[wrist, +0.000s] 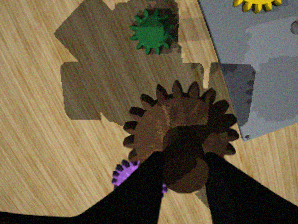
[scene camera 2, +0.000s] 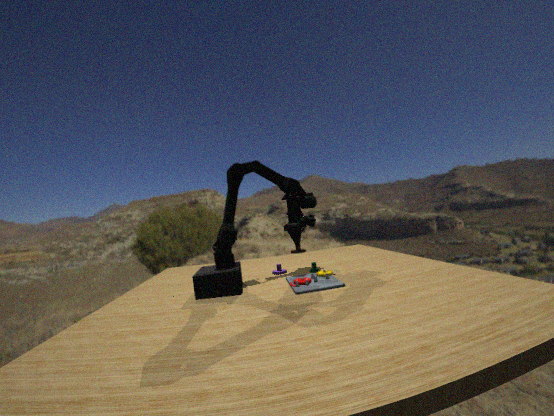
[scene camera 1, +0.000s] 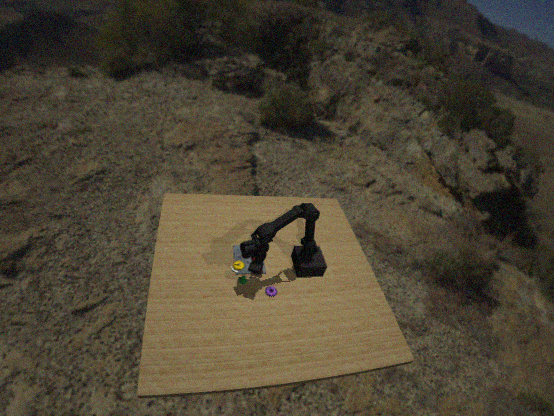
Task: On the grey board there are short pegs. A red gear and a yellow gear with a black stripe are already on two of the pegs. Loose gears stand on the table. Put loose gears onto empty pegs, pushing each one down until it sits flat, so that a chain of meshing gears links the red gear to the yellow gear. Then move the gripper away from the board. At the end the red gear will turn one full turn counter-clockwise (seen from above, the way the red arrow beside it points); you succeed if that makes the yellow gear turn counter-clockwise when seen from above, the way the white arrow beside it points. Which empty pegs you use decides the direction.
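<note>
My gripper [wrist: 183, 160] is holding a brown gear [wrist: 184, 126], and there's a green gear [wrist: 152, 32] in the view too.
</note>
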